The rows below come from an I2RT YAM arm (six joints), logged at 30 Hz.
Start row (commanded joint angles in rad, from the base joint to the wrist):
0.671, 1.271, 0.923, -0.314, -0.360, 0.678
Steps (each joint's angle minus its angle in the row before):
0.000, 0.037, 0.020, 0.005, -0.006, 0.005
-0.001, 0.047, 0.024, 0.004, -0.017, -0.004
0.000, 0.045, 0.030, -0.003, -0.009, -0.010
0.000, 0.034, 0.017, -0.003, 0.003, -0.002
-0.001, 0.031, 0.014, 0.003, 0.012, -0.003
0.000, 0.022, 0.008, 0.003, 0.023, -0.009
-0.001, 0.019, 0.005, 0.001, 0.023, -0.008
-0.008, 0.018, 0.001, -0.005, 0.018, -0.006
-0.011, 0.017, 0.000, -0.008, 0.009, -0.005
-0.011, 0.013, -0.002, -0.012, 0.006, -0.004
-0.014, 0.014, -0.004, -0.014, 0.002, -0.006
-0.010, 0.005, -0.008, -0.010, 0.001, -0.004
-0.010, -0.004, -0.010, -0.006, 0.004, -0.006
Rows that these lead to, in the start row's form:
0.671, 1.308, 0.943, -0.309, -0.366, 0.683
0.670, 1.355, 0.967, -0.305, -0.383, 0.679
0.670, 1.400, 0.997, -0.308, -0.392, 0.669
0.670, 1.434, 1.014, -0.311, -0.389, 0.667
0.669, 1.465, 1.028, -0.308, -0.377, 0.664
0.669, 1.487, 1.036, -0.305, -0.354, 0.655
0.668, 1.506, 1.041, -0.304, -0.331, 0.647
0.660, 1.524, 1.042, -0.309, -0.313, 0.641
0.649, 1.541, 1.042, -0.317, -0.304, 0.636
0.638, 1.554, 1.040, -0.329, -0.298, 0.632
0.624, 1.568, 1.036, -0.343, -0.296, 0.626
0.614, 1.573, 1.028, -0.353, -0.295, 0.622
0.604, 1.569, 1.018, -0.359, -0.291, 0.616

